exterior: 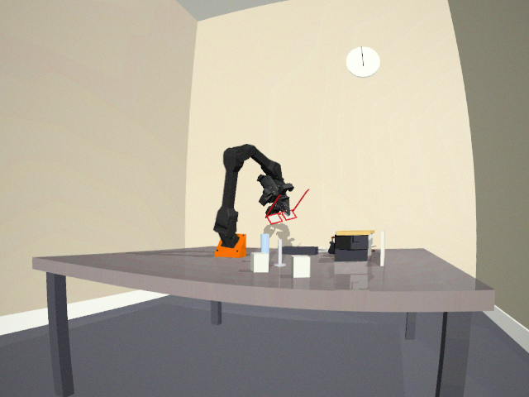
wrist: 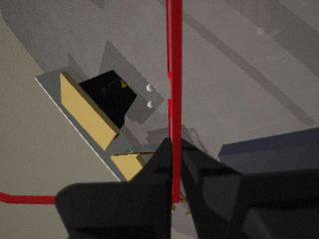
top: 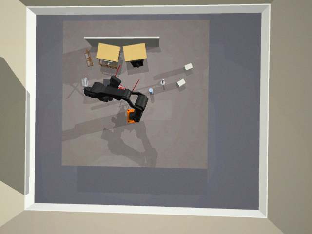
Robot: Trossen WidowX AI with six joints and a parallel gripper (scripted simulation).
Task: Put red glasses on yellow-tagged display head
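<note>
Right now my gripper tip is 240 mm to the left of the pale blue cylinder and 120 mm above it. The rest, counted from my gripper tip: dark case 160 mm to the left, 160 mm below, 10 mm behind; then dark display head 260 mm ahead, 120 mm below, 90 mm to the right; then thin grey peg 330 mm to the right, 150 mm below, 100 mm ahead.
</note>
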